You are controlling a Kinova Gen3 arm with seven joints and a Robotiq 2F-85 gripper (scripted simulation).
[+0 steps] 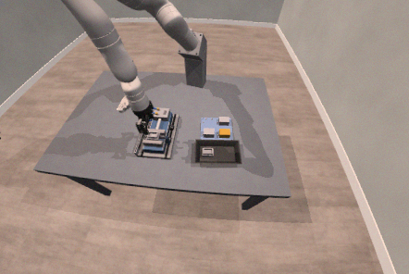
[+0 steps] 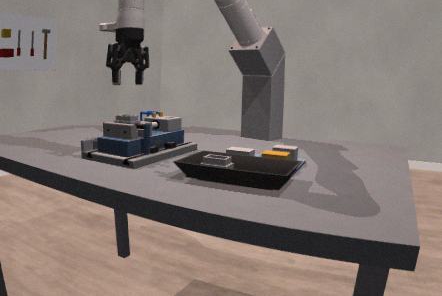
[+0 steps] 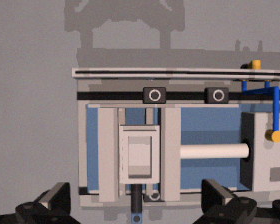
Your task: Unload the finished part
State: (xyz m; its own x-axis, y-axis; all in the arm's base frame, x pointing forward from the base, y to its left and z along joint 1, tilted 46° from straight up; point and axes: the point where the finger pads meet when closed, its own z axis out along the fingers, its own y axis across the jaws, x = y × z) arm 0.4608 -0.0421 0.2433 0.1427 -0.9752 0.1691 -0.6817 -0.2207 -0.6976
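My hand is 9 cm past the white screw rod, 2 cm to the left of it and 12 cm above it. From my hand the other things lie so: blue pallet 19 cm behind, 29 cm to the left, 20 cm below; then orange block 16 cm behind, 35 cm to the left, 17 cm below; then vise 7 cm behind, 2 cm to the right, 16 cm below.
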